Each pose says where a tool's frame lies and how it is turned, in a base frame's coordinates. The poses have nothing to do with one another.
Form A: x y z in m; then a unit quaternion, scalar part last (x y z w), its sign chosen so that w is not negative.
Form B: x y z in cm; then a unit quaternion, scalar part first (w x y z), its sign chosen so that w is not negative. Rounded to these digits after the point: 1 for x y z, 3 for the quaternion.
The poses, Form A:
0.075 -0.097 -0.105 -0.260 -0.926 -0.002 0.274
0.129 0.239 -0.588 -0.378 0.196 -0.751 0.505
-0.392 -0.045 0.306 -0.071 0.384 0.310 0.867
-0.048 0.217 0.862 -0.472 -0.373 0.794 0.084
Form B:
7.5 -9.7 -10.5 0.274 -0.260 -0.926 -0.002
12.9 23.9 -58.8 0.505 -0.378 0.196 -0.751
-39.2 -4.5 30.6 0.867 -0.071 0.384 0.310
-4.8 21.7 86.2 0.084 -0.472 -0.373 0.794

